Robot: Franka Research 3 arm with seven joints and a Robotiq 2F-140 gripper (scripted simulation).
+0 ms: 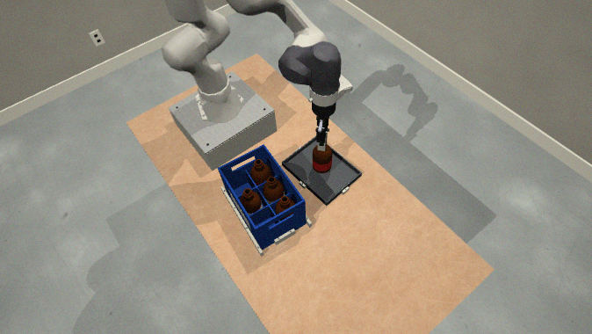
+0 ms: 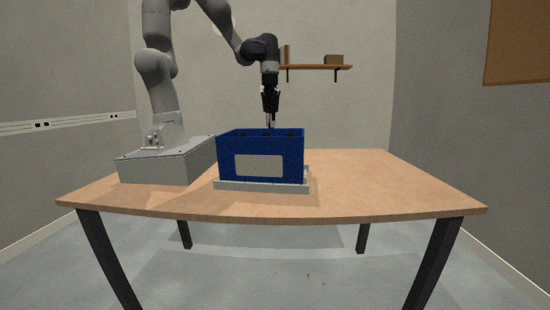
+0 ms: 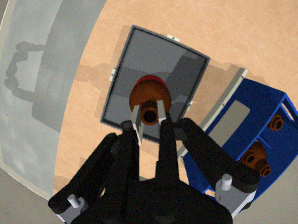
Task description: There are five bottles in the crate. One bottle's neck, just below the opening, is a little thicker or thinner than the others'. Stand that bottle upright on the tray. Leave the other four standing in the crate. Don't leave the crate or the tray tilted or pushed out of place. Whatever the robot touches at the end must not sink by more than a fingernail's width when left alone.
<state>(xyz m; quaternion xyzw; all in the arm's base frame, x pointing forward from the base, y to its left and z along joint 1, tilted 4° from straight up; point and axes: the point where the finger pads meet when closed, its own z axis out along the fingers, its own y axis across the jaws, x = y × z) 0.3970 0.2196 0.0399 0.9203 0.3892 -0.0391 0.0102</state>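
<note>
The bottle is 80 mm below my hand. The rest, counted from my hand: blue crate (30 mm ahead, 270 mm to the right, 110 mm below); then dark grey tray (180 mm below).
</note>
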